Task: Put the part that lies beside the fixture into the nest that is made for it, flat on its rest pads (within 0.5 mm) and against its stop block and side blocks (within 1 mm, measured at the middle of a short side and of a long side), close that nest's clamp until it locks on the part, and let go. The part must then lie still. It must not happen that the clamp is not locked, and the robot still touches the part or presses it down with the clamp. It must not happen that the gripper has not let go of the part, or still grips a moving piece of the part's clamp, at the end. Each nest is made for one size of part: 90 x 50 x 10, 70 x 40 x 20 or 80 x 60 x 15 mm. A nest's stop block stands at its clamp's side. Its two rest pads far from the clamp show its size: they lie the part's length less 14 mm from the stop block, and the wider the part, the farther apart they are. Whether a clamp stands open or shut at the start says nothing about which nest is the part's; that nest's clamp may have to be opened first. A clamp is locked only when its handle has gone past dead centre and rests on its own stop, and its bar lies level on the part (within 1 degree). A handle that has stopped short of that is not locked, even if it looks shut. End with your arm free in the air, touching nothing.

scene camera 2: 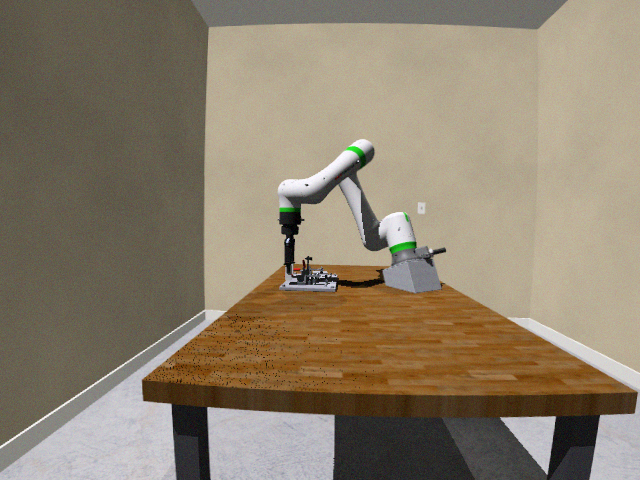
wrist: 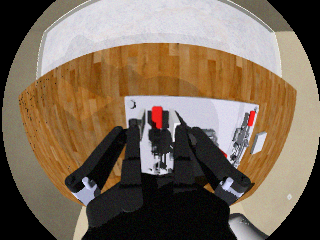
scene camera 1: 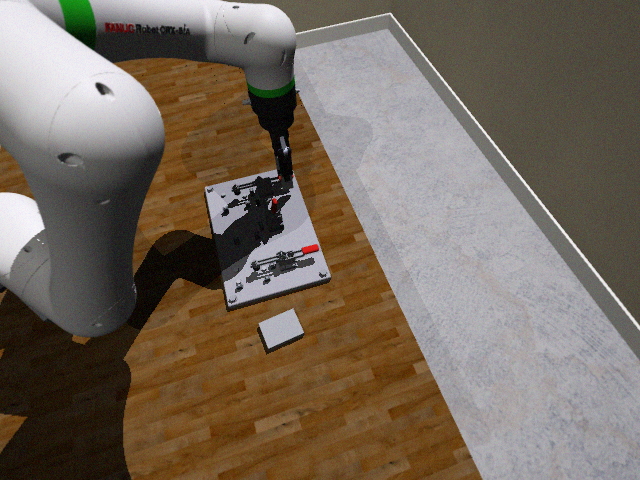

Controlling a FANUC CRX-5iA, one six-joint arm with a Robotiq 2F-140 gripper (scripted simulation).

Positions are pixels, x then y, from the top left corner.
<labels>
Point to a grey fixture plate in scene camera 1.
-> At 298, 232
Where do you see a grey fixture plate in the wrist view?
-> At 223, 116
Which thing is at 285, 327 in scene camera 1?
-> A grey flat part.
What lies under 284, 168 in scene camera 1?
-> My gripper.
</labels>
